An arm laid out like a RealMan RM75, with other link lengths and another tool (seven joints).
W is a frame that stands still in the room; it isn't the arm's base.
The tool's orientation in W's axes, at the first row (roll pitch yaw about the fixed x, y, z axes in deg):
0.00, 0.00, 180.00
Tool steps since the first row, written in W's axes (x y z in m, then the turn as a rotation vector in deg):
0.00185, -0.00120, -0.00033, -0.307, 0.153, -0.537
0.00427, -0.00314, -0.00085, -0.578, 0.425, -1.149
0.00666, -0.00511, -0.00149, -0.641, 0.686, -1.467
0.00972, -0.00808, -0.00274, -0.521, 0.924, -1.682
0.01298, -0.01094, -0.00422, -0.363, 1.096, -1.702
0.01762, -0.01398, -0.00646, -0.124, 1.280, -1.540
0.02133, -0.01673, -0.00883, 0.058, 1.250, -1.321
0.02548, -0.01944, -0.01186, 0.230, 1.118, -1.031
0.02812, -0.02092, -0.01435, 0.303, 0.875, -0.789
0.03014, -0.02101, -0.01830, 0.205, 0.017, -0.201
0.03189, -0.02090, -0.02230, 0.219, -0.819, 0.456
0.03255, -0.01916, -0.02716, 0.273, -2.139, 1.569
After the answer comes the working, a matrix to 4 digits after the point.
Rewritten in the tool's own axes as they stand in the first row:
-0.00185, 0.00120, -0.00033, 0.307, -0.153, -0.537
-0.00427, 0.00314, -0.00085, 0.578, -0.425, -1.149
-0.00666, 0.00511, -0.00149, 0.641, -0.686, -1.467
-0.00972, 0.00808, -0.00274, 0.521, -0.924, -1.682
-0.01298, 0.01094, -0.00422, 0.363, -1.096, -1.702
-0.01762, 0.01398, -0.00646, 0.124, -1.280, -1.540
-0.02133, 0.01673, -0.00883, -0.058, -1.250, -1.321
-0.02548, 0.01944, -0.01186, -0.230, -1.118, -1.031
-0.02812, 0.02092, -0.01435, -0.303, -0.875, -0.789
-0.03014, 0.02101, -0.01830, -0.205, -0.017, -0.201
-0.03189, 0.02090, -0.02230, -0.219, 0.819, 0.456
-0.03255, 0.01916, -0.02716, -0.273, 2.139, 1.569

The tool's axes in the first row as the columns of a matrix, in W's axes (rounded; the answer above uses it unrounded):
-1.0000, 0.0000, 0.0000
0.0000, -1.0000, 0.0000
0.0000, 0.0000, 1.0000

